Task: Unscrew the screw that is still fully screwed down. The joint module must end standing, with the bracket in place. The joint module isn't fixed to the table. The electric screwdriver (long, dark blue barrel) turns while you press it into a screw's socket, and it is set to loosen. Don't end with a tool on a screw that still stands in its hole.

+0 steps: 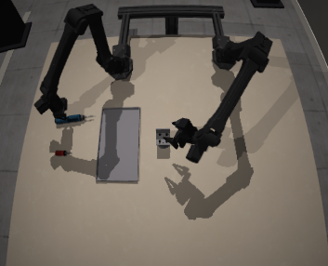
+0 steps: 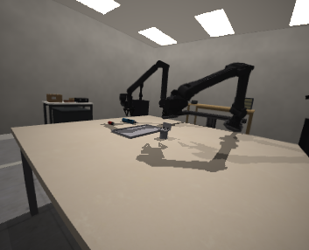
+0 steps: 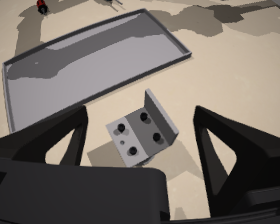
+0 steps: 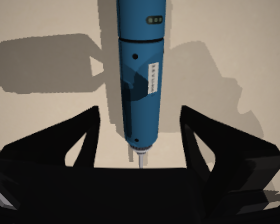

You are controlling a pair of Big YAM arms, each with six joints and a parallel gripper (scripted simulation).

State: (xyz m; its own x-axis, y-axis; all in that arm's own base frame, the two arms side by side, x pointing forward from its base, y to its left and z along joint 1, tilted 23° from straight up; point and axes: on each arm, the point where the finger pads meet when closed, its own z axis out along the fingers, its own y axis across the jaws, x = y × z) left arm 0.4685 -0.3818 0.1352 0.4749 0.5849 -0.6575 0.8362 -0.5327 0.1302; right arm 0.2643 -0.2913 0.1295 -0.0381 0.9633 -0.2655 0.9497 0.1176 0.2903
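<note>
The grey bracket is 11 cm below my left hand, 3 cm to the right of it and 2 cm behind it. Round my left hand: joint module: 16 cm below, 3 cm to the right, 2 cm behind; then flat grey tray: 27 cm to the right, 18 cm below, 5 cm behind; then red-handled tool: 58 cm to the right, 17 cm below, 2 cm behind.
</note>
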